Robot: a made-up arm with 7 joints. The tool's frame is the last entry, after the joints. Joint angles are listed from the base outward. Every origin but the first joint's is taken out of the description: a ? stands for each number. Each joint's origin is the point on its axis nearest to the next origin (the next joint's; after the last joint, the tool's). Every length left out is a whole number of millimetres.
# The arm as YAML. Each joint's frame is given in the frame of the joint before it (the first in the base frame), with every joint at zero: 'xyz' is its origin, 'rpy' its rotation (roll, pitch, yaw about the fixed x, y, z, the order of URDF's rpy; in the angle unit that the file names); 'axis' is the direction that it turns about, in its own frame. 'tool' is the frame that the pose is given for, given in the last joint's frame.
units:
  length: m
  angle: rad
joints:
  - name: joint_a
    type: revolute
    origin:
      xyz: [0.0, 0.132, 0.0]
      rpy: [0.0, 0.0, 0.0]
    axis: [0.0, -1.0, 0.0]
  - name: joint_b
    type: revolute
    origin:
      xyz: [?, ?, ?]
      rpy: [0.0, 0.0, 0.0]
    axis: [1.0, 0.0, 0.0]
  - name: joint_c
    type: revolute
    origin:
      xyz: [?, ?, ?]
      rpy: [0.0, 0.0, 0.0]
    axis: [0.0, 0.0, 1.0]
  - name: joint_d
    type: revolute
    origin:
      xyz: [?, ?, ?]
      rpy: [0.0, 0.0, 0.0]
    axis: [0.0, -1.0, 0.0]
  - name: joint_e
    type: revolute
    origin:
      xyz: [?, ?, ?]
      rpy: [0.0, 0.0, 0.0]
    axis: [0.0, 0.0, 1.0]
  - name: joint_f
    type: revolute
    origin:
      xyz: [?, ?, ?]
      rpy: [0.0, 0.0, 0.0]
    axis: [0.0, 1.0, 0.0]
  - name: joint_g
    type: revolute
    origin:
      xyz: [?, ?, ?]
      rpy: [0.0, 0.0, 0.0]
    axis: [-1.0, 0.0, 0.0]
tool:
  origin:
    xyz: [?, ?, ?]
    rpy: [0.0, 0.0, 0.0]
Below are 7 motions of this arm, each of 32 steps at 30 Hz.
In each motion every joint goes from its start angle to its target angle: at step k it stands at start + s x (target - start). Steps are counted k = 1, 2, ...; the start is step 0. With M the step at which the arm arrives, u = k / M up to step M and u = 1 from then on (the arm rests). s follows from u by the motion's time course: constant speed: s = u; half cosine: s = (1 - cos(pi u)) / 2; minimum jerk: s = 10 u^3 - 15 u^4 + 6 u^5.
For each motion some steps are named. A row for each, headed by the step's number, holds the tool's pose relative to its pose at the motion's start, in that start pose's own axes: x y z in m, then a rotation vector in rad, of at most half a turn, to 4 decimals.
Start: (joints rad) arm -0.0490 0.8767 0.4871 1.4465 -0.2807 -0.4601 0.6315
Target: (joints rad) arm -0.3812 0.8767 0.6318 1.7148 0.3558 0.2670 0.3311
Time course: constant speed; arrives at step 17
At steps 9, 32:
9: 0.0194 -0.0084 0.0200 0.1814 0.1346 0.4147
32: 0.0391 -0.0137 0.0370 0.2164 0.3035 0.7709

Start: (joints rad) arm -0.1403 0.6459 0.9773 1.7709 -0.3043 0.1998 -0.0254
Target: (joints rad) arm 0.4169 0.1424 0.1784 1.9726 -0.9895 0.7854 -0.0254
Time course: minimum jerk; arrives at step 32
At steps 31, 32:
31: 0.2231 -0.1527 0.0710 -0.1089 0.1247 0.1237
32: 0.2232 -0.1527 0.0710 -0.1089 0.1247 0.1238

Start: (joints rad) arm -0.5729 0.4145 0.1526 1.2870 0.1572 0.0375 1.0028
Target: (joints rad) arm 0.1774 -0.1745 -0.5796 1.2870 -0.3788 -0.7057 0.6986
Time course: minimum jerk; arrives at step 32
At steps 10, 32:
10: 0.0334 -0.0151 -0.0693 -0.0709 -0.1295 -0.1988
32: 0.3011 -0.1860 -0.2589 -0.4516 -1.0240 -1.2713

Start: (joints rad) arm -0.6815 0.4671 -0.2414 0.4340 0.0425 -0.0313 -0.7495
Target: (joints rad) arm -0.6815 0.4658 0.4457 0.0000 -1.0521 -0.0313 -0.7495
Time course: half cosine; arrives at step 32
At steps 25, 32:
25: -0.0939 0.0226 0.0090 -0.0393 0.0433 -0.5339
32: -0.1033 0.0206 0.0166 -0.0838 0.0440 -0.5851

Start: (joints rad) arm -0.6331 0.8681 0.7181 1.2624 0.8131 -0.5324 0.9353
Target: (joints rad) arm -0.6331 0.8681 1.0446 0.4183 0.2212 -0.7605 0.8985
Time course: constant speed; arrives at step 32
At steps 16, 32:
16: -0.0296 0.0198 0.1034 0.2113 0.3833 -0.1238
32: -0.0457 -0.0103 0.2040 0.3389 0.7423 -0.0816

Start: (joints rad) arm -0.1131 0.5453 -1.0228 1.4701 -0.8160 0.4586 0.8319
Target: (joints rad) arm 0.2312 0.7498 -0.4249 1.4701 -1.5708 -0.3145 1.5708
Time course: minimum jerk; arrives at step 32
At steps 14, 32:
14: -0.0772 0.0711 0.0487 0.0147 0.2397 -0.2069
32: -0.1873 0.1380 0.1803 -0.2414 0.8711 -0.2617

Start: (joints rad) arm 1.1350 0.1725 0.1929 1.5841 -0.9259 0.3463 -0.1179
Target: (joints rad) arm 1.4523 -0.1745 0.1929 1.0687 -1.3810 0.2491 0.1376
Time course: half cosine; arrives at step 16
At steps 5, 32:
5: 0.0155 -0.0266 -0.0071 -0.0974 0.0145 -0.0280
32: 0.1118 -0.1108 -0.0084 -0.5004 -0.0784 -0.1454

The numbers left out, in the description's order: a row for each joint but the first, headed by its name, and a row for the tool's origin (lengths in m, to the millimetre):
joint_b: 0.0 0.0 0.0
joint_c: 0.0 0.0 -0.282
joint_d: 0.0 0.0 0.0
joint_e: 0.0 0.0 -0.248
joint_f: 0.0 0.0 0.0
joint_g: 0.0 0.0 0.0
tool: 0.0 0.0 0.0

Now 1 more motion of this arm.
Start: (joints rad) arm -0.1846 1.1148 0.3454 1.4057 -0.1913 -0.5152 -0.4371
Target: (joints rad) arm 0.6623 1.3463 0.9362 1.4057 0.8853 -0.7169 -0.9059
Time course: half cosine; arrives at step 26
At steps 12, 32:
12: 0.0155 0.1488 -0.0758 0.9942 -0.1825 0.2718
32: 0.0712 0.3336 -0.0224 2.0878 -0.7404 0.8516

